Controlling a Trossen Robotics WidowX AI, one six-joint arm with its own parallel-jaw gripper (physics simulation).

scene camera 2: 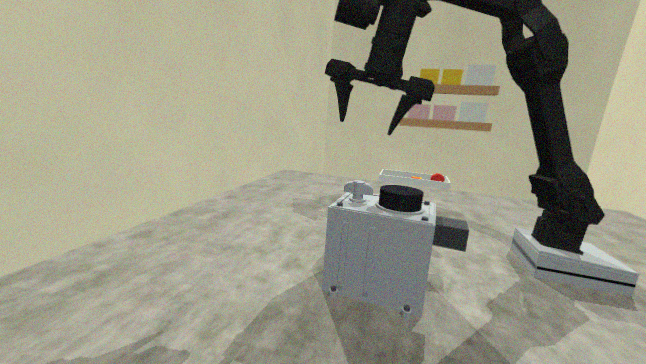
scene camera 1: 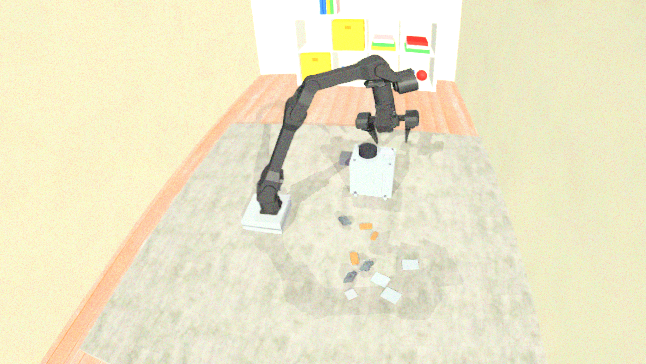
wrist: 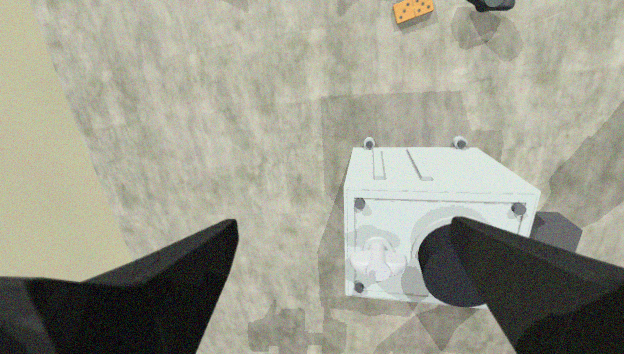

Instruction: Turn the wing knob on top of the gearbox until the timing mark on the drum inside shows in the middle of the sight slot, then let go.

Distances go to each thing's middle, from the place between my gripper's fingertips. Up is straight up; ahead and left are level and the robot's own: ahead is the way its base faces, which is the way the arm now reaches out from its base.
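I see the wing knob (wrist: 377, 260), and it is 9 cm to the left of my hand, 2 cm behind it and 12 cm below it.
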